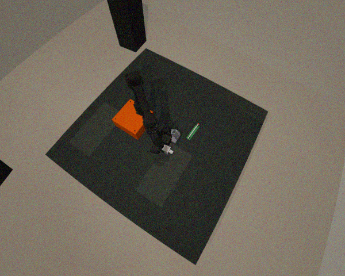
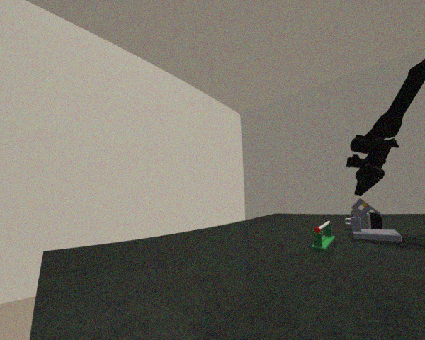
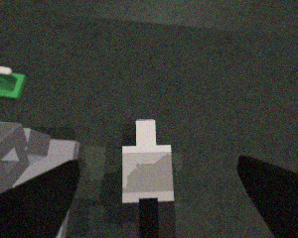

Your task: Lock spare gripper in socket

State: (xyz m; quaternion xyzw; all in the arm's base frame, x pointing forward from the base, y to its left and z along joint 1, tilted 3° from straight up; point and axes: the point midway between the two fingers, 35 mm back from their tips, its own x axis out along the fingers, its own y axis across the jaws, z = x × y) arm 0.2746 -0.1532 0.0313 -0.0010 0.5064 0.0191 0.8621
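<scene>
The spare gripper lies 1 cm behind my gripper tip and 9 cm below it. The rest, counted from my gripper tip: green stand (11 cm ahead, 23 cm to the left, 10 cm below); grey mount (1 cm behind, 13 cm to the left, 7 cm below).
</scene>
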